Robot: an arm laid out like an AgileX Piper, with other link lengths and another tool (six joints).
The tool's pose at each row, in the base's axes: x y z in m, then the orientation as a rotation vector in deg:
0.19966, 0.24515, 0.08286, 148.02, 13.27, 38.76
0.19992, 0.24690, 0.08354, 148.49, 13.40, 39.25
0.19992, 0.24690, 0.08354, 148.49, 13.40, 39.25
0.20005, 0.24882, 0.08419, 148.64, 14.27, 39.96
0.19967, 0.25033, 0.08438, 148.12, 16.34, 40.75
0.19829, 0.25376, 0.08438, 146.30, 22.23, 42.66
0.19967, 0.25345, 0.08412, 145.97, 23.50, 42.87
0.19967, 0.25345, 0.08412, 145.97, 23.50, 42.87
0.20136, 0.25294, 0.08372, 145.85, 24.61, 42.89
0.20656, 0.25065, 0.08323, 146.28, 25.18, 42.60
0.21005, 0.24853, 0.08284, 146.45, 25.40, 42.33
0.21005, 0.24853, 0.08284, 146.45, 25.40, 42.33
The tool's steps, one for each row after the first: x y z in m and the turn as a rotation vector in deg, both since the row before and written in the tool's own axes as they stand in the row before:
0.00099, -0.00121, -0.00108, 0.54, 0.31, 0.15
0.00000, 0.00000, 0.00000, 0.00, 0.00, 0.00
0.00091, -0.00139, -0.00116, 0.46, 0.63, -0.38
0.00018, -0.00127, -0.00090, 0.17, 0.95, -1.33
-0.00012, -0.00313, -0.00196, 0.27, 2.53, -3.93
0.00089, 0.00033, 0.00108, 0.12, 0.40, -0.87
0.00000, 0.00000, 0.00000, 0.00, 0.00, 0.00
0.00099, 0.00049, 0.00143, 0.25, 0.23, -0.74
0.00303, 0.00256, 0.00409, 0.55, -0.13, -0.28
0.00177, 0.00222, 0.00296, 0.20, -0.16, -0.14
0.00000, 0.00000, 0.00000, 0.00, 0.00, 0.00

